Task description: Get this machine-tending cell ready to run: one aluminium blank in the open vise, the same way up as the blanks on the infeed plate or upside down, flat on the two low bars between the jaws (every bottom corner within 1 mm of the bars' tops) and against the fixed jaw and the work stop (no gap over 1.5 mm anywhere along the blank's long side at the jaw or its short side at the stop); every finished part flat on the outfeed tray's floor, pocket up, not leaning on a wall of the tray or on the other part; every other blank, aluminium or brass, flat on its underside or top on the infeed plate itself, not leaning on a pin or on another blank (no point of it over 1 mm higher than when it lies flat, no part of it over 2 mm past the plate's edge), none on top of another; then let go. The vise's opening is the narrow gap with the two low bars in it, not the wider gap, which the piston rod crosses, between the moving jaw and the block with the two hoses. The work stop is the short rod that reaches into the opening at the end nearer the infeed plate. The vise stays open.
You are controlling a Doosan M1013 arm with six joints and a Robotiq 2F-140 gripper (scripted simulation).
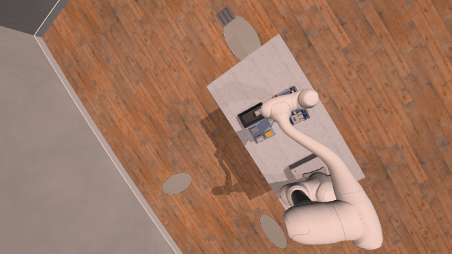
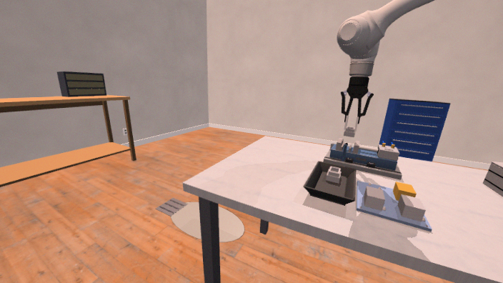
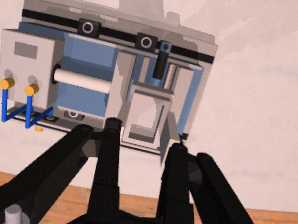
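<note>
Right now my hand is 90 mm above the dark work stop rod and 50 mm to the right of it. From my hand the other things lie so: moving jaw: 100 mm below, 40 mm behind; fixed jaw: 100 mm below, 30 mm ahead; piston rod: 100 mm below, 90 mm behind.
</note>
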